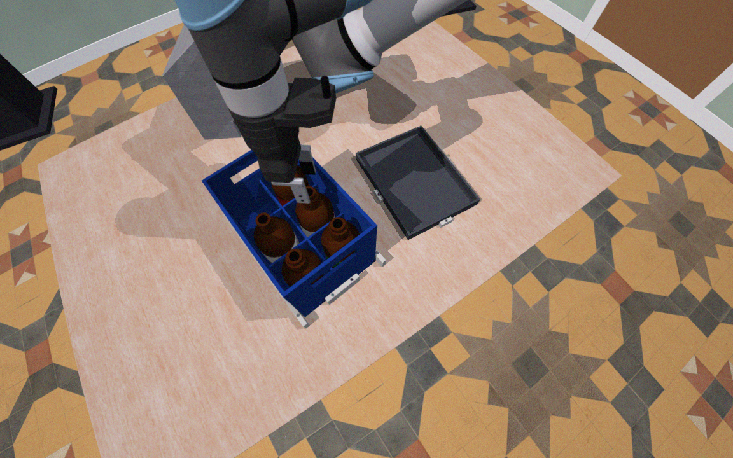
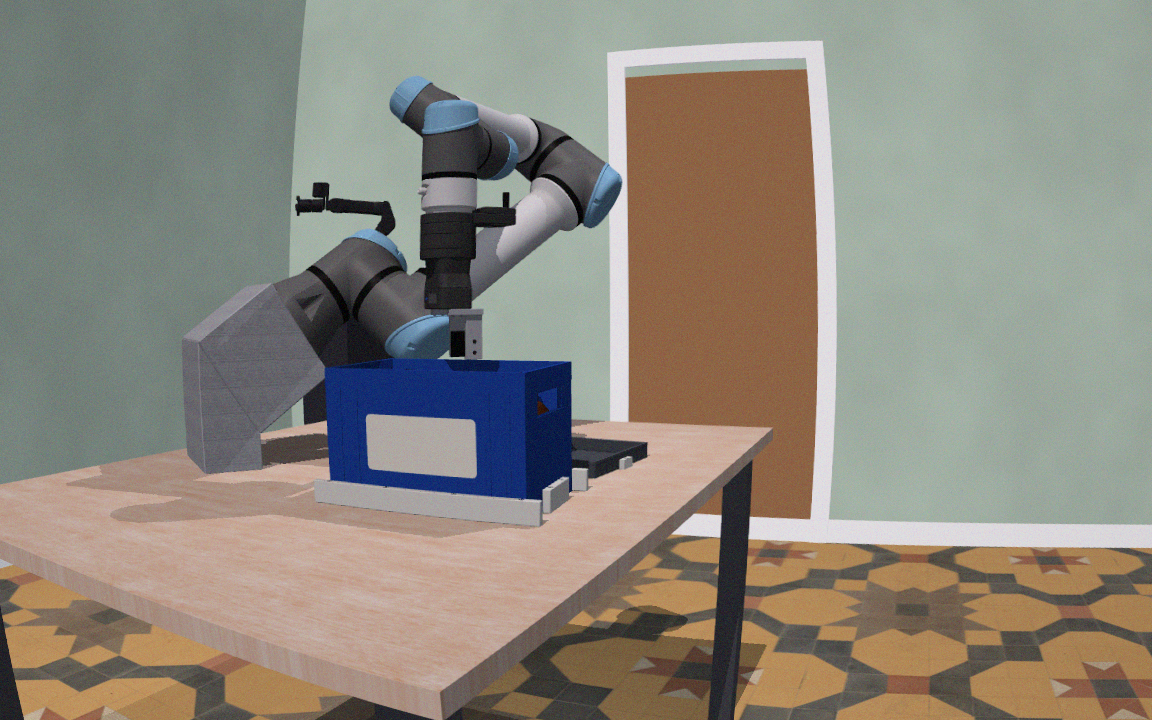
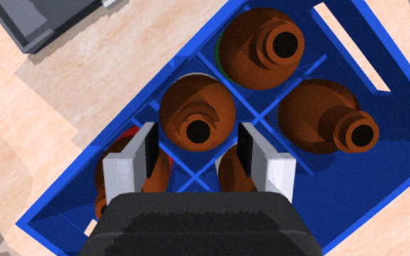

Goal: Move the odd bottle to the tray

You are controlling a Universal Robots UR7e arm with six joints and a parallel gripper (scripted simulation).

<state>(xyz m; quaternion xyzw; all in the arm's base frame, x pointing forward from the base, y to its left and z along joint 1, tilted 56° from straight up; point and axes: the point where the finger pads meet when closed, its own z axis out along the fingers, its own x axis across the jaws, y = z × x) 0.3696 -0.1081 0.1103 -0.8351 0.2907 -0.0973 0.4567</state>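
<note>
Right now my hand is 110 mm above the blue crate, 40 mm to the left of it and 10 mm short of it. From my hand the other things lie so: glass bottle: 110 mm below, 90 mm behind, 30 mm to the right; then dark tray: 250 mm to the left, 190 mm below, 50 mm behind.
</note>
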